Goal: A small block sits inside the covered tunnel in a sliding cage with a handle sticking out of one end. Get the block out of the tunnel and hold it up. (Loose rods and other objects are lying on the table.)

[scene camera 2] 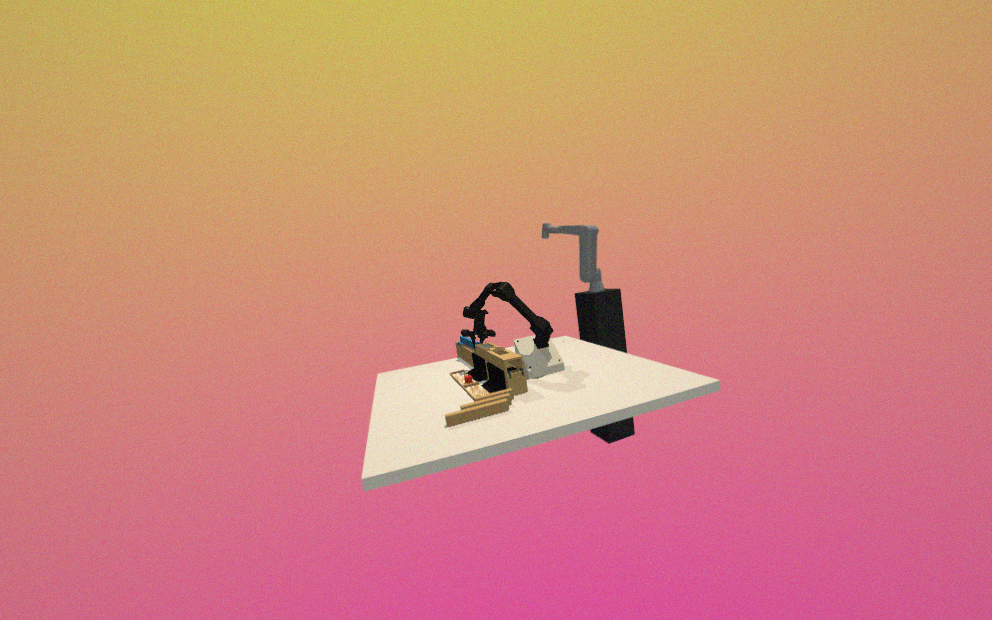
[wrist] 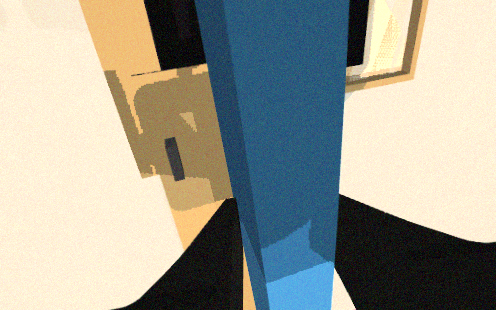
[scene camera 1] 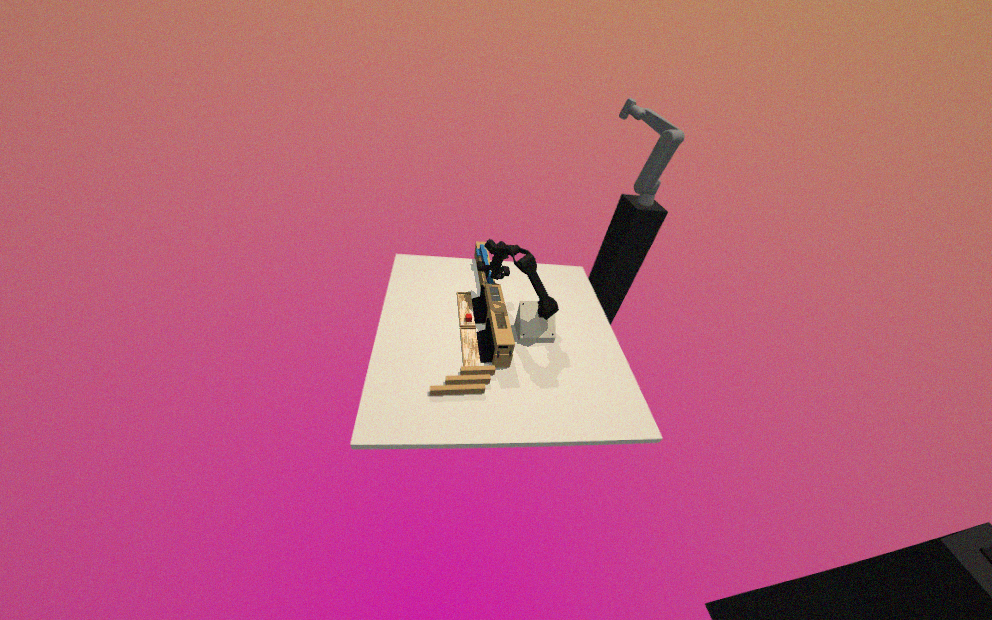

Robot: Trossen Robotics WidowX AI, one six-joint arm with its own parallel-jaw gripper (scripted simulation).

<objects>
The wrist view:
my gripper: 272, 201
blue handle: 278, 81
tan covered tunnel: 169, 118
</objects>
